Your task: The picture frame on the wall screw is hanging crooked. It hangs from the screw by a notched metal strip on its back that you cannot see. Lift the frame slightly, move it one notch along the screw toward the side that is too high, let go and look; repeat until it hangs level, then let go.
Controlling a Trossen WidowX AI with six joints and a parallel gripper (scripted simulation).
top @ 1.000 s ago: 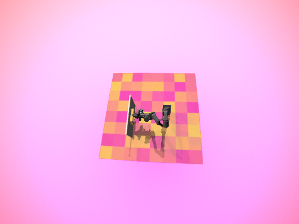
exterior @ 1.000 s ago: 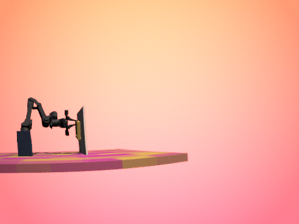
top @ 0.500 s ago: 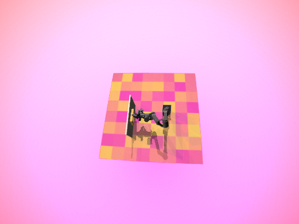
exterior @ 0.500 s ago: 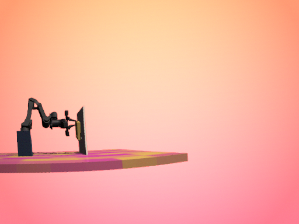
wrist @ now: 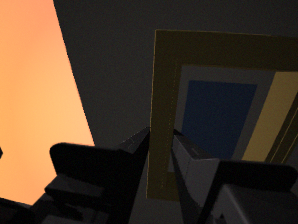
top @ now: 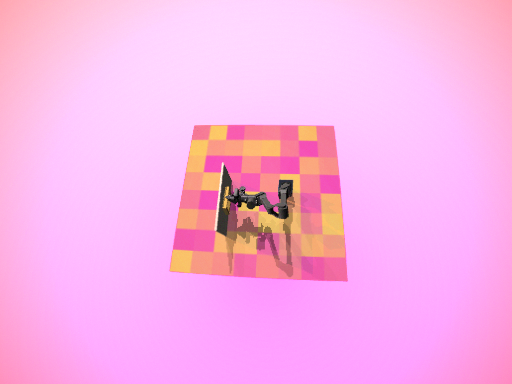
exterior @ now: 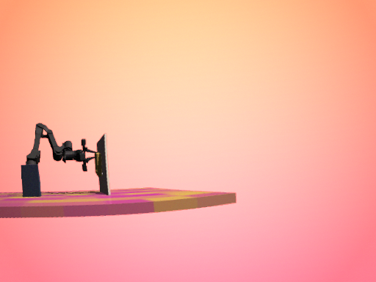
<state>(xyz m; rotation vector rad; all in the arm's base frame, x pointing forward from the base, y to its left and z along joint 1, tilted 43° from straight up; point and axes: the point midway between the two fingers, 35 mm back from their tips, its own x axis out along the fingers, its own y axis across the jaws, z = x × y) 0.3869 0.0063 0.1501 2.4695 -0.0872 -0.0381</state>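
My gripper tip is 5 cm above the gold picture frame, 1 cm to the right of it and 1 cm short of it. Round my gripper tip: wall panel: 7 cm below, 2 cm ahead, 1 cm to the left.
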